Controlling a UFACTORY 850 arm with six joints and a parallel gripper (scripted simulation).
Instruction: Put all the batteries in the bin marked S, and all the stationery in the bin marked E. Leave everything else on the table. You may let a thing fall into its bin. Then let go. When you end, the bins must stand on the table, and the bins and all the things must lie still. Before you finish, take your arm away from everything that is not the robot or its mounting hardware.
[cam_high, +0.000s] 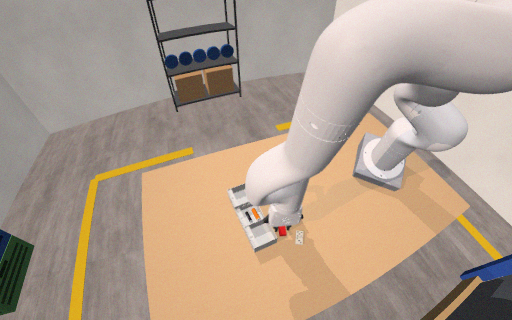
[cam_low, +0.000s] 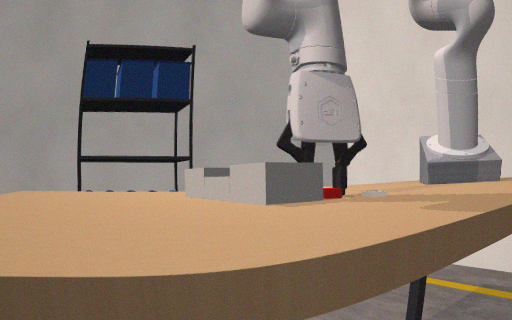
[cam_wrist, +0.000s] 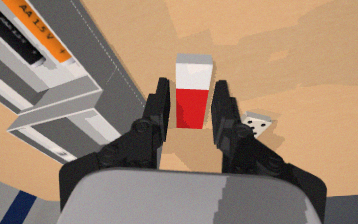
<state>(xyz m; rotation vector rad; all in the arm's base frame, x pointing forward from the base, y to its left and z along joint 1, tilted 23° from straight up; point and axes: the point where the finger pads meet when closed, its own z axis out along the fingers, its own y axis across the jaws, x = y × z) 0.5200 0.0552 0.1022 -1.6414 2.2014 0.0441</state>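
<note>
My gripper is now 1 cm to the left of the eraser and 2 cm above it. The rest, counted from my hand: brass bolt: 5 cm behind, 8 cm to the right, 2 cm below; orange battery: 7 cm ahead, 8 cm to the right, 1 cm below; white domino: 4 cm behind, 6 cm to the left, 2 cm below.
</note>
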